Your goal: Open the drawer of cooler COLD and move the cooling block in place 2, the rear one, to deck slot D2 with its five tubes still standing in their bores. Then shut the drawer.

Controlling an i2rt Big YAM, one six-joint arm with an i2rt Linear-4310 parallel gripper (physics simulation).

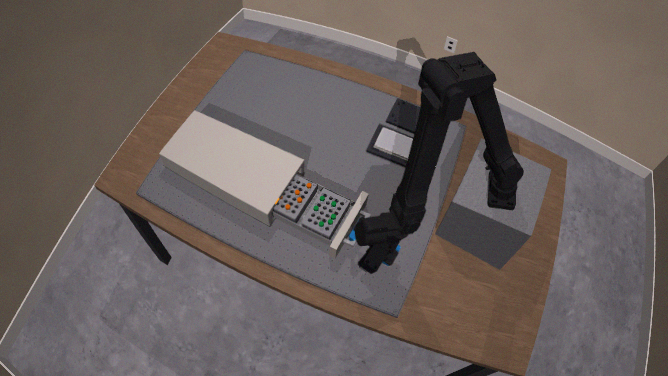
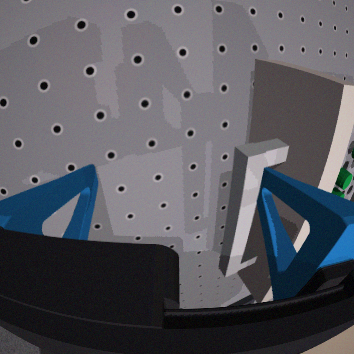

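Pixels of known places: gripper, fingertip midpoint: (image 1: 364, 248) (image 2: 175, 173); arm's base, link origin: (image 1: 501, 191).
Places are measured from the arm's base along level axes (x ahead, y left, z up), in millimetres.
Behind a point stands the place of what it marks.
The cooler (image 1: 230, 165) @[x 780, y 42, z -127 mm] is a long pale box with its drawer pulled out; the drawer front (image 1: 349, 225) @[x 400, y 132, z -141 mm] (image 2: 297, 105) @[x 413, y 193, z -166 mm] faces the arm. The rear grey block (image 1: 292, 198) @[x 575, y 81, z -160 mm] holds orange-capped tubes and lies at the cooler's mouth, one orange cap right at its edge. The front block (image 1: 325, 212) @[x 474, y 100, z -160 mm] holds green-capped tubes. My gripper (image 1: 375, 242) @[x 347, y 166, z -193 mm] (image 2: 175, 173) @[x 347, y 166, z -193 mm] is open at the drawer front. The grey handle (image 2: 244, 210) @[x 373, y 141, z -166 mm] lies between its blue fingers, beside the right one, which sits in the gap between handle bar and drawer front. No slot label is readable.
A dark frame with a white insert (image 1: 395, 143) @[x 323, y -210, z -185 mm] and another dark frame (image 1: 401, 114) @[x 321, y -353, z -199 mm] lie at the back right, partly behind the arm. The arm stands on a grey pedestal (image 1: 480, 232) @[x 31, y 94, z -88 mm] at the right. A perforated grey deck (image 1: 280, 90) @[x 757, y -358, z -211 mm] (image 2: 160, 120) @[x 352, y 191, z -211 mm] lies on the wooden table (image 1: 480, 310) @[x -48, y 280, z -223 mm].
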